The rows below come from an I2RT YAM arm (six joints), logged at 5 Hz.
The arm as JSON. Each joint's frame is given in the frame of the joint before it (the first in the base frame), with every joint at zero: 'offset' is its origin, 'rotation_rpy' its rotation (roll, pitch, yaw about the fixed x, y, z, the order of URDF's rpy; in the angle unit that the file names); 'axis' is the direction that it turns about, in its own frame. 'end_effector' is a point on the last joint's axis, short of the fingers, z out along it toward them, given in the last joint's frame.
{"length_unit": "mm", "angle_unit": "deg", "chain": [
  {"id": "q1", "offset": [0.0, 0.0, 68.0], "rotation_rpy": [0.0, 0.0, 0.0], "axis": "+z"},
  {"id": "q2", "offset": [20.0, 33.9, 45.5], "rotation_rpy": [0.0, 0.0, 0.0], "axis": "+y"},
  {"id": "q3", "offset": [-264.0, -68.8, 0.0], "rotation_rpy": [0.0, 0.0, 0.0], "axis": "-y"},
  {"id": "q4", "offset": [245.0, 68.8, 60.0], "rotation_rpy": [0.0, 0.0, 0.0], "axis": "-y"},
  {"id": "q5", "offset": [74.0, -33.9, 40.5], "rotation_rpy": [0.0, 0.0, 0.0], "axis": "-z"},
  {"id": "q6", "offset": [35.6, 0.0, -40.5], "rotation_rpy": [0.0, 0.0, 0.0], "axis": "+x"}
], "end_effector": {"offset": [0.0, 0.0, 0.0], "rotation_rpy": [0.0, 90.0, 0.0]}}
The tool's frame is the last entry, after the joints.
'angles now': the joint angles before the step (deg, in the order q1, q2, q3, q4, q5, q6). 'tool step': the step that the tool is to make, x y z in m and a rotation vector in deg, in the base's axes. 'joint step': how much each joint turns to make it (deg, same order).
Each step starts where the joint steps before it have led.
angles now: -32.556, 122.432, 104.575, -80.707, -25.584, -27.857
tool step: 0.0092, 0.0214, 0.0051, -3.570, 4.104, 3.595
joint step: 3.759, 0.030, 1.397, -2.657, 5.071, 1.070
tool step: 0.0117, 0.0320, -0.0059, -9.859, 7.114, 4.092
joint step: 5.929, 0.022, -0.986, -0.062, 11.452, 4.072
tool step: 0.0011, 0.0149, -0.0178, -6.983, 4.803, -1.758
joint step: 2.745, 0.027, -4.044, 2.738, 7.193, 6.089
